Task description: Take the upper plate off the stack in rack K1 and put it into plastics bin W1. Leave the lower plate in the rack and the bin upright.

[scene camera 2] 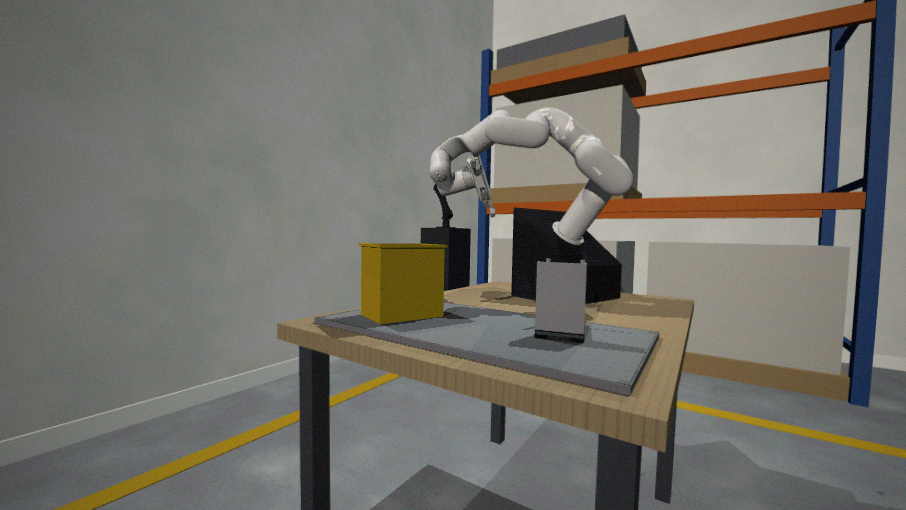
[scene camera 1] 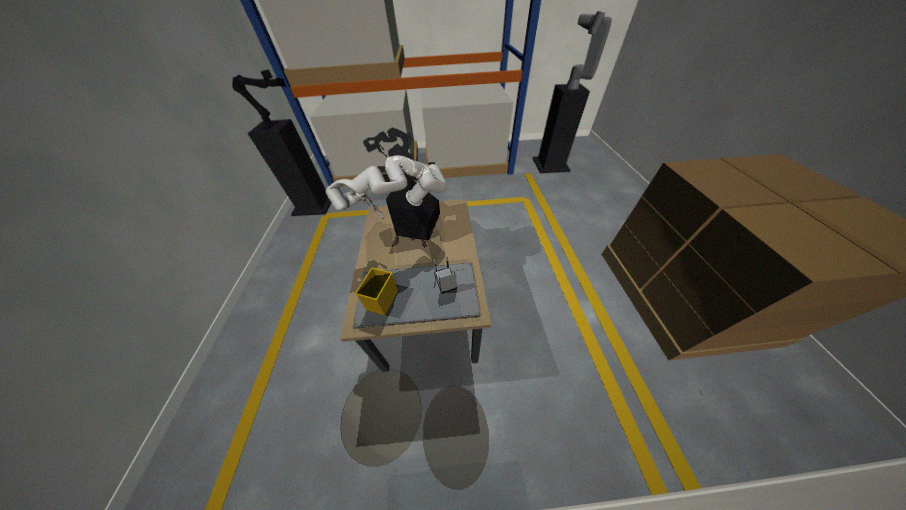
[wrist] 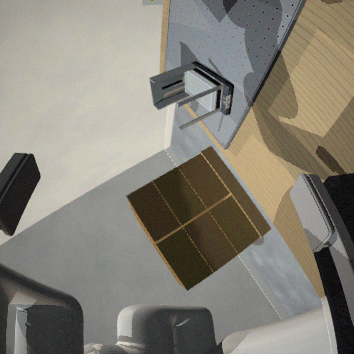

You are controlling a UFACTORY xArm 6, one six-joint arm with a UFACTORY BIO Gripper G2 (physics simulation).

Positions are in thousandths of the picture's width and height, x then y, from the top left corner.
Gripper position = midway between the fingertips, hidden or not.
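Wrist view: my gripper (wrist: 476,490), clear plate (wrist: 549,236). Yellow plastics bin W1 (scene camera 2: 442,554), out of frame in the wrist view.
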